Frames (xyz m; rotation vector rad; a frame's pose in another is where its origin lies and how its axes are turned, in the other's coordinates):
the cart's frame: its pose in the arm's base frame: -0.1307 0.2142 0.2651 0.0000 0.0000 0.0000
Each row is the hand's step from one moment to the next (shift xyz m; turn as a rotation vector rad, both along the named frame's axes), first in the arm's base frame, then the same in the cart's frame.
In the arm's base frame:
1: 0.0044 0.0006 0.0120 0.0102 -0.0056 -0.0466
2: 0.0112 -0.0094 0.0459 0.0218 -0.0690 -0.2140
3: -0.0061 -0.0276 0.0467 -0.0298 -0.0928 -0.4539
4: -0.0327 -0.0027 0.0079 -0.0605 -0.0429 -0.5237
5: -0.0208 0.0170 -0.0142 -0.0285 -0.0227 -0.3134
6: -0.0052 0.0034 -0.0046 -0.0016 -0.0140 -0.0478
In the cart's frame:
1: 0.0044 0.0006 0.0120 0.0102 -0.0056 -0.0466
2: 0.0112 -0.0094 0.0459 0.0218 -0.0690 -0.2140
3: -0.0061 -0.0276 0.0467 -0.0298 -0.0928 -0.4539
4: -0.0327 -0.0027 0.0079 -0.0605 -0.0429 -0.5237
5: -0.0208 0.0170 -0.0142 -0.0285 -0.0227 -0.3134
6: -0.0052 0.0034 -0.0046 -0.0016 -0.0140 -0.0478

